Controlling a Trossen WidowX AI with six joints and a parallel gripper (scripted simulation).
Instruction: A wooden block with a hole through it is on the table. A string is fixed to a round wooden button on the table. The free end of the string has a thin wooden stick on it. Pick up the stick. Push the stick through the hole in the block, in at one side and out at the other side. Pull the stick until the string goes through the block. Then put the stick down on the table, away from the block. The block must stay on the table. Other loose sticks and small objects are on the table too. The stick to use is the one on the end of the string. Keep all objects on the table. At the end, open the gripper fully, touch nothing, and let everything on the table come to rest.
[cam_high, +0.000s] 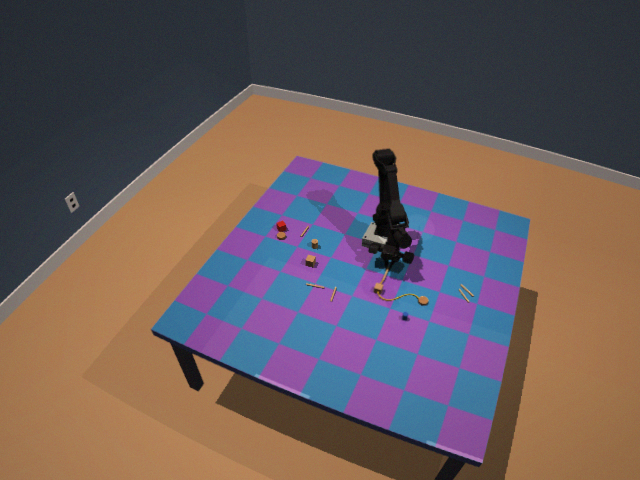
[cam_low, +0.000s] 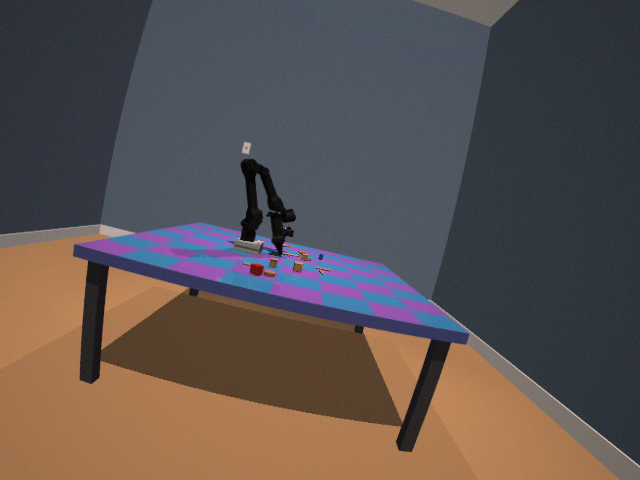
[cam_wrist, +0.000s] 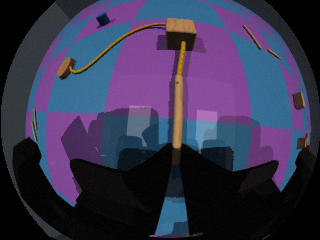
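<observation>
Now: gripper tip 4 cm short of the thin wooden stick and 1 cm below it. The rest, counted from my gripper tip: wooden cylinder: 34 cm to the right, 5 cm behind, 2 cm above; then blue object: 23 cm ahead, 12 cm to the left, 1 cm above; then round wooden button: 17 cm to the left, 12 cm ahead, 1 cm above.
</observation>
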